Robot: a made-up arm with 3 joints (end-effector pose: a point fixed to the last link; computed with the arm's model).
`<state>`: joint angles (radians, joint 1 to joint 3).
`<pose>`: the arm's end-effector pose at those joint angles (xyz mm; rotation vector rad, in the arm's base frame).
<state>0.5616 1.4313 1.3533</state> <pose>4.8 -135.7 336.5 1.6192 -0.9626 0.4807</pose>
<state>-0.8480 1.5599 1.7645</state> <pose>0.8 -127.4 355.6 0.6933 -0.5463 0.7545</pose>
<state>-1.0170 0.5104 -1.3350</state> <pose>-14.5 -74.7 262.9 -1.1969 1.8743 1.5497</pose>
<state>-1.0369 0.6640 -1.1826</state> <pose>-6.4 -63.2 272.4 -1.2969 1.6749 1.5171</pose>
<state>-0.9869 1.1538 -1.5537</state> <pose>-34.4 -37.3 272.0 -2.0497 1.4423 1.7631</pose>
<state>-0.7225 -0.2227 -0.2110</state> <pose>-3.5 -149.1 290.9 -0.0543 1.3997 0.5553</pose>
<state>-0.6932 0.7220 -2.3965</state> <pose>-68.8 -74.9 257.8 1.5177 -1.4431 -1.6218</pose>
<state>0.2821 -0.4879 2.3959</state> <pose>-145.9 -117.2 317.7 0.8523 0.3134 -1.5467</pose>
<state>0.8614 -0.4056 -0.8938</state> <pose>-27.8 -16.4 325.4 0.8969 0.6521 2.1997</pose>
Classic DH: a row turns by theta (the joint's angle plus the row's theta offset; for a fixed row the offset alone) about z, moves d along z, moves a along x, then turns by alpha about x. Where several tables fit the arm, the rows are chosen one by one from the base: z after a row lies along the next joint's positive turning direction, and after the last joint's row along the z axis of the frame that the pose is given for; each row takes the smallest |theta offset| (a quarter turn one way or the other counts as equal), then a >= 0, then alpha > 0; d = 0 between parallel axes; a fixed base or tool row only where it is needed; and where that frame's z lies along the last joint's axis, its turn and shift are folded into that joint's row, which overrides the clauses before.
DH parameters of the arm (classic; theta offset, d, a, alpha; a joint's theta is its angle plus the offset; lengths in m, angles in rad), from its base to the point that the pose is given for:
base (fixed): -1.5708 0.3446 0.105 -1.5708
joint 1: 1.3394 -0.0753 -0.0081 1.3752
joint 2: -1.525 -0.0072 -0.0174 -1.7977
joint 3: -1.3594 0.1062 0.0168 2.1764
tool (fixed): 2.5994 0.0835 0 0

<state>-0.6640 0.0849 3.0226</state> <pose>-125.0 -122.8 287.0 0.6350 -1.0229 -1.4328</pose>
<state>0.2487 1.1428 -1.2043</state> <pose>-21.0 -26.4 400.8 -0.9417 0.0118 1.7925</pose>
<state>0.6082 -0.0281 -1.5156</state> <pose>-39.5 -9.4 345.6 -0.0395 0.4918 2.5292</pose>
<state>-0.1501 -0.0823 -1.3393</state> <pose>-30.5 -41.4 277.1 -0.1576 1.4132 2.0349</pose>
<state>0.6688 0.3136 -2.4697</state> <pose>-88.7 -15.7 345.9 -1.4217 0.1339 2.7224</pose>
